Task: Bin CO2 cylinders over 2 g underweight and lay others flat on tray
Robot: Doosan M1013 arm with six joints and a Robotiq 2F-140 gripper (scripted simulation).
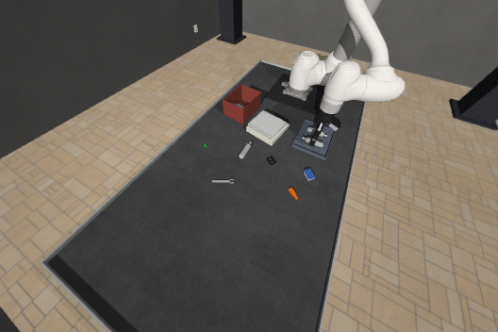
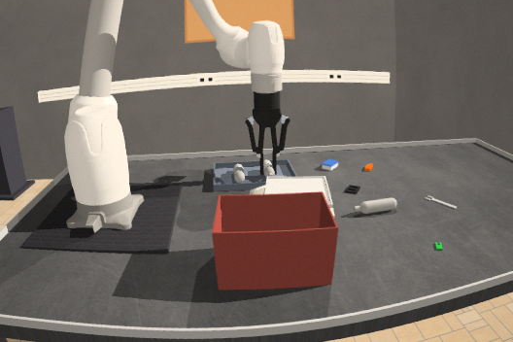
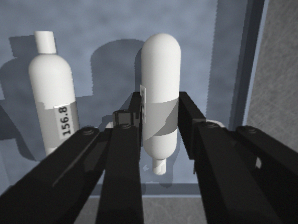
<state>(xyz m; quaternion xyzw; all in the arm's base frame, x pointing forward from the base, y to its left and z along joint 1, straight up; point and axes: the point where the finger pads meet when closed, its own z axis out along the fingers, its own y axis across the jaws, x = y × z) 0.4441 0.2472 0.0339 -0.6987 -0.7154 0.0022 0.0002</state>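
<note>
Right now my hand is 40 mm past the blue-grey tray and 40 mm above it. Round my hand: scale: 30 mm ahead, 270 mm to the right, 10 mm below; then blue block: 210 mm ahead, 50 mm to the left, 30 mm below; then black part: 220 mm ahead, 150 mm to the right, 40 mm below.
</note>
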